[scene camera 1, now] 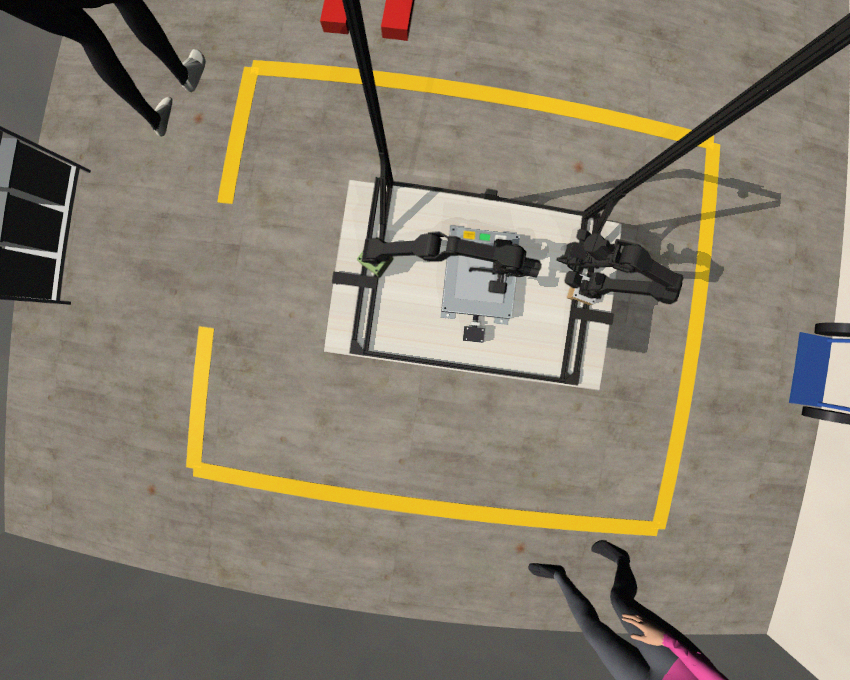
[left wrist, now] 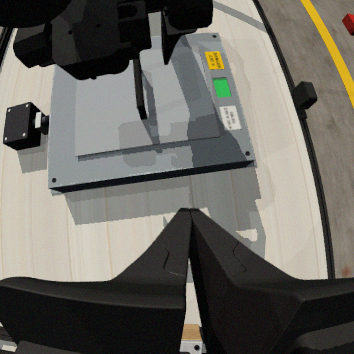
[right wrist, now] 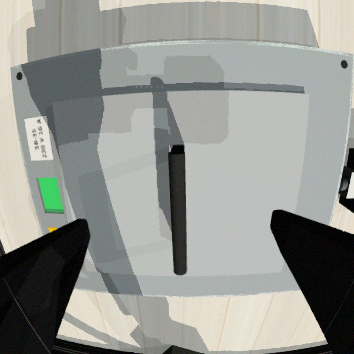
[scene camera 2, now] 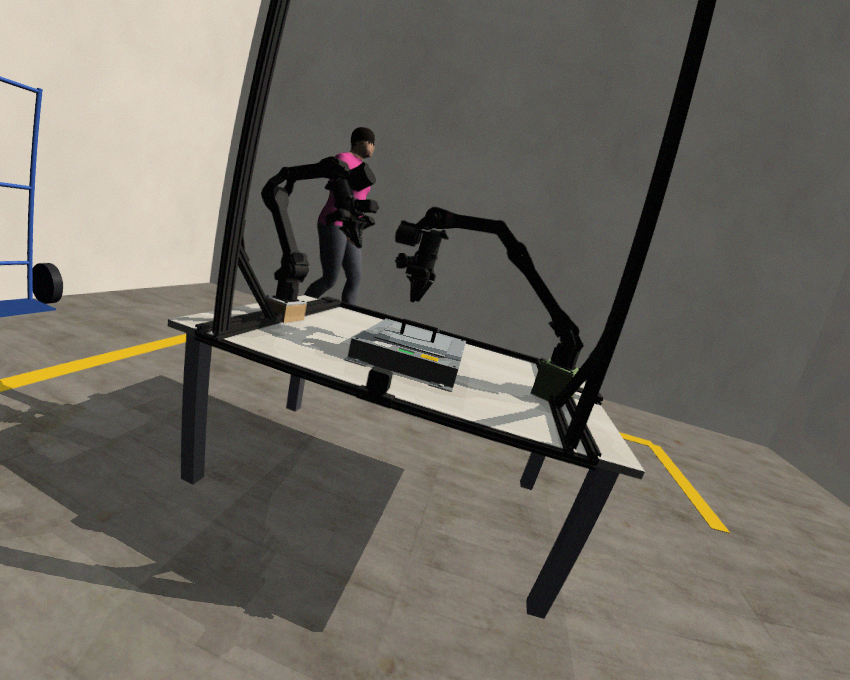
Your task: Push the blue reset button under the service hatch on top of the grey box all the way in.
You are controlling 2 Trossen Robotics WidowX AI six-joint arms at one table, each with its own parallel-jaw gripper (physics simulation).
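Note:
The grey box [scene camera 1: 448, 306] [scene camera 2: 404, 362] [left wrist: 62, 160] [right wrist: 327, 125] lies on the table. Its hatch [left wrist: 107, 117] [right wrist: 240, 200] lies over the top, with a black bar handle [left wrist: 141, 97] [right wrist: 178, 215] standing up from it. A thin dark line runs along one hatch edge in the right wrist view. The blue button does not show in any view. My right gripper [scene camera 2: 418, 299] [right wrist: 180, 224] is open and empty, above the hatch, with its fingers wide to either side of the handle in the right wrist view. My left gripper [scene camera 1: 561, 260] [scene camera 2: 358, 245] [left wrist: 187, 216] is shut and empty, raised beside the box.
The box top carries a green patch [scene camera 1: 484, 236] [left wrist: 222, 87] [right wrist: 50, 195], a yellow danger label [scene camera 1: 469, 234] [left wrist: 214, 60] and a white label [left wrist: 230, 117] [right wrist: 38, 138]. A black block [scene camera 1: 473, 333] [left wrist: 21, 125] stands beside the box. Black frame posts rise from the table edges.

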